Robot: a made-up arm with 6 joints.
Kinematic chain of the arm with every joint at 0, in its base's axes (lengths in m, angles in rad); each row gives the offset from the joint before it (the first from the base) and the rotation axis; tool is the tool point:
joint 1: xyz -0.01 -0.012 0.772 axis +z
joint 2: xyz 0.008 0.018 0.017 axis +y
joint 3: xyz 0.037 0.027 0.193 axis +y
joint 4: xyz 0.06 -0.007 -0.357 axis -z
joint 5: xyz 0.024 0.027 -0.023 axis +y
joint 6: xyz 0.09 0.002 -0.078 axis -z
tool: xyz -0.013 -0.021 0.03
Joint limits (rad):
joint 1: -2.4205..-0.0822
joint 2: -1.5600..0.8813
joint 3: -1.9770..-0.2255
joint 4: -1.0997..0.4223
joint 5: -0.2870..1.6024
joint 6: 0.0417..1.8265
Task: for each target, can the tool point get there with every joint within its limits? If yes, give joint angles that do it. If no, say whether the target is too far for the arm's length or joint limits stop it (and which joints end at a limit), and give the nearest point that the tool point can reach.
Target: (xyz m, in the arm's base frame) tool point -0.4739 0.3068 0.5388
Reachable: no: joint limits stop it (at a limit: joint 1, joint 2, joint 3, joint 4, joint 6) | nearest point -0.0821 0.0797 0.4937 | short by 0.455 m
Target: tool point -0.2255 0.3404 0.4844
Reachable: no: joint limits stop it (at a limit: joint 1, joint 2, joint 3, joint 4, joint 6) | nearest point -0.0467 0.1233 0.4962 | short by 0.282 m
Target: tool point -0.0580 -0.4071 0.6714
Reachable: yes | joints -1.8483 0.0760 -0.5658 0.0125 0.0007 0.8638
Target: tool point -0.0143 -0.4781 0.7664
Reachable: yes | joints -1.7262 0.0482 -0.8256 -0.0267 0.1572 0.9677
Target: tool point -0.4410 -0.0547 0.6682
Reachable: no: joint limits stop it (at a limit: joint 1, joint 4, joint 5, joint 6) | nearest point -0.2740 -0.2447 0.6682 | short by 0.253 m
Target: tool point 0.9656 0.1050 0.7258
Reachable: no: too far | nearest point 0.6369 0.0241 0.7706 | short by 0.341 m
